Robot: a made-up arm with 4 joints. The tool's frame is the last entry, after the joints.
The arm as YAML. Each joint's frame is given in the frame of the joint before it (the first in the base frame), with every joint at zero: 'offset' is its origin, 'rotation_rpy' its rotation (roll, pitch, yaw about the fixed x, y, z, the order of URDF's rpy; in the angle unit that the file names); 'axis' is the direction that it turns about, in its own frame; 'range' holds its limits. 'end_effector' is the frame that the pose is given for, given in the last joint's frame.
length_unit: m
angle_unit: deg
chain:
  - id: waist
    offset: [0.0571, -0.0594, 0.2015]
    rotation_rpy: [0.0, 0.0, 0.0]
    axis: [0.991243, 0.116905, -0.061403]
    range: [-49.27, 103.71]
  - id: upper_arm
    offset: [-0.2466, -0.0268, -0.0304]
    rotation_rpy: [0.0, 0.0, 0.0]
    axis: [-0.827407, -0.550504, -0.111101]
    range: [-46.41, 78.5]
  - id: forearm
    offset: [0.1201, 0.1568, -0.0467]
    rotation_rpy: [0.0, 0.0, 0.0]
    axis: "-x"
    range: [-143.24, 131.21]
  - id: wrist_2
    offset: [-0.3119, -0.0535, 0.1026]
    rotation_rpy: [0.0, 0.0, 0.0]
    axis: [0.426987, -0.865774, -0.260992]
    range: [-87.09, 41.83]
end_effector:
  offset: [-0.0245, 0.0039, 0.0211]
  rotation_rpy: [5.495, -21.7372, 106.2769]
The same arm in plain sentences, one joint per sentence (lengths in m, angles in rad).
The arm has four revolute joints in a row. What follows holds with every joint at zero, and every direction is one of the base frame's.
The first joint is mounted 0.0571 m along +x and 0.0594 m along -y and 0.2015 m along +z from the base frame's origin and rotates about the direction (0.991243, 0.116905, -0.061403), from -0.8599 to 1.8101 rad.
The second joint is mounted 0.2466 m along -x and 0.0268 m along -y and 0.0304 m along -z from the first joint and rotates about the direction (-0.827407, -0.550504, -0.111101), from -0.81 to 1.3701 rad.
The third joint is mounted 0.1201 m along +x and 0.1568 m along +y and 0.0467 m along -z from the second joint and rotates about -x, from -2.5 to 2.29 rad.
The fourth joint is mounted 0.3119 m along -x and 0.0535 m along -y and 0.1026 m along +z from the third joint and rotates about the direction (0.426987, -0.865774, -0.260992), from -1.52 to 0.7301 rad.
The tool frame, which is the frame that the pose is given for, is mounted 0.0245 m along -x and 0.0039 m along +y and 0.0211 m along +z from the fourth joint; its axes are the base frame's turned by roll 0.0959, pitch -0.3794 and yaw 1.8549 rad (as in URDF: about the fixed x, then y, then z).

